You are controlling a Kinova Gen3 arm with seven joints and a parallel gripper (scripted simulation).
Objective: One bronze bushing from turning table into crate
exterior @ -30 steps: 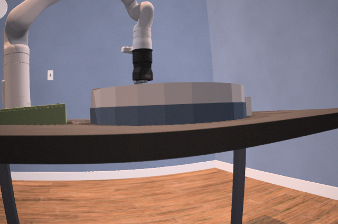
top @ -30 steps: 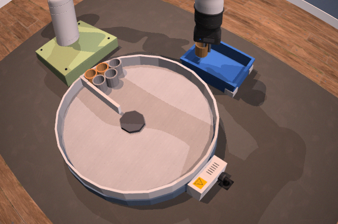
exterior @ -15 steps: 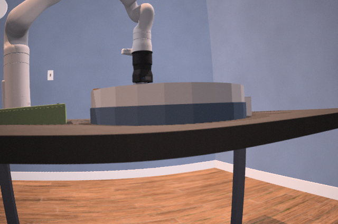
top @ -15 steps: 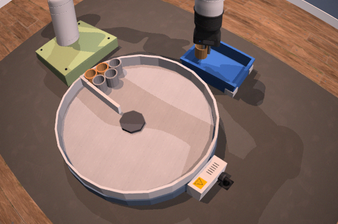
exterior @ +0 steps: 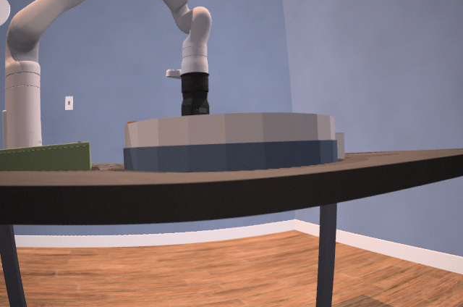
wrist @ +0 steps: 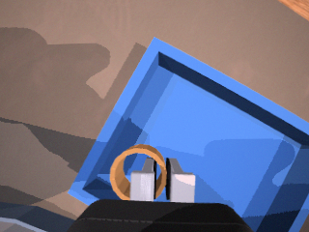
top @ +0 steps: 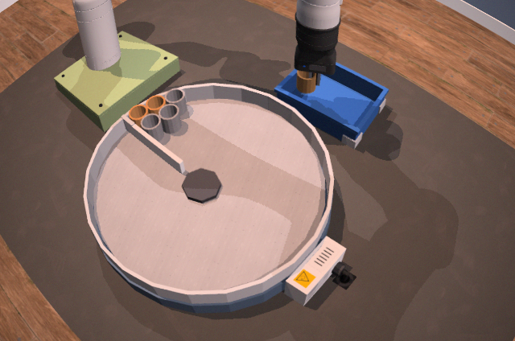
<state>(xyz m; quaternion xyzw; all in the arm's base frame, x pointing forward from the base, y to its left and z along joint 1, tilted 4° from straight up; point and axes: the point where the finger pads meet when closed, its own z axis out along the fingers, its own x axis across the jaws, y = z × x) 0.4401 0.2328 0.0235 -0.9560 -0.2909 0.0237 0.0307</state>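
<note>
Now: the blue crate 50 mm below my hand, 30 mm ahead of it and 20 mm to the left of it. The rest, counted from my hand: turning table (310 mm to the right, 30 mm below, 20 mm ahead).
</note>
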